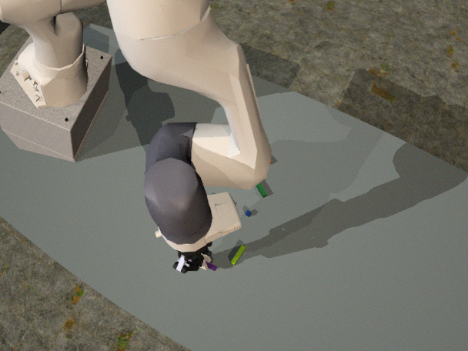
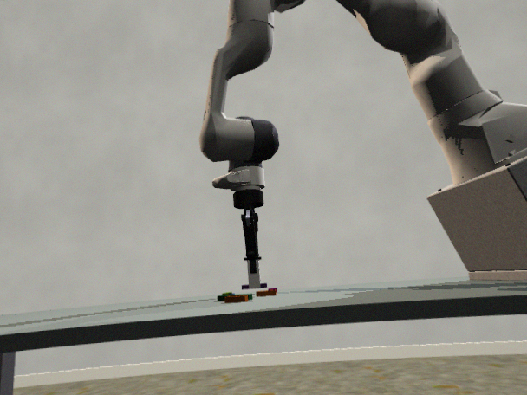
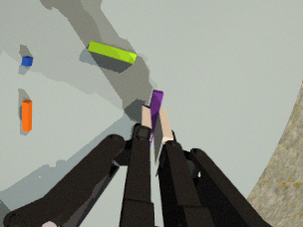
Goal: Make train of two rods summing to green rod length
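The purple rod lies 3 cm below my hand. Also, from my hand: lime rod (5 cm ahead, 6 cm to the left, 4 cm below); then magenta rod (4 cm behind, 4 cm below); then blue rod (2 cm ahead, 16 cm to the left, 4 cm below).
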